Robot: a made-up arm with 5 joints.
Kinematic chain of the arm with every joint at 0, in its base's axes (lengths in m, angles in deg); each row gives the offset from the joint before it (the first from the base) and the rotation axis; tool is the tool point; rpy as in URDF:
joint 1: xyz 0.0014 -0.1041 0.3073 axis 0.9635 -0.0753 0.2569
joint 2: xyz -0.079 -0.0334 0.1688 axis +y
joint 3: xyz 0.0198 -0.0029 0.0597 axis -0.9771 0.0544 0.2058
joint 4: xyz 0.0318 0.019 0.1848 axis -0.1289 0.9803 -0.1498
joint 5: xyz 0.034 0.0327 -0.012 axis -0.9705 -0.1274 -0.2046
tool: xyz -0.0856 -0.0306 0.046 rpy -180 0 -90
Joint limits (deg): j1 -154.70..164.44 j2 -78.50..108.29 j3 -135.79..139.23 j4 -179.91..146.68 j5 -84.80..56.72
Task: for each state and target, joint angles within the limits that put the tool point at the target. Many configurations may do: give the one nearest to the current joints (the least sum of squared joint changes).
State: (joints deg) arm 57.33 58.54 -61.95 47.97 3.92
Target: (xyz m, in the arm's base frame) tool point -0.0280 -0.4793 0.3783
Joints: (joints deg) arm 33.47 25.40 -92.47 33.32 -0.48
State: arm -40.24 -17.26 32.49 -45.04 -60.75
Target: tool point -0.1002 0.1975 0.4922
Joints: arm -45.49 -38.06 51.10 -42.56 -56.75
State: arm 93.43 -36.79 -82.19 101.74 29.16
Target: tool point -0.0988 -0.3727 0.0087
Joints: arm 86.41 -78.50 -87.41 66.08 50.45
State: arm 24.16 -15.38 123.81 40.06 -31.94
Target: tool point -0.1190 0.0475 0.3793
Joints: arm -6.90 3.62 130.14 39.37 -20.50
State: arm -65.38 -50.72 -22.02 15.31 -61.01
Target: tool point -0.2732 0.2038 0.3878
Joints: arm -73.72 -78.50 0.60 22.03 -34.72
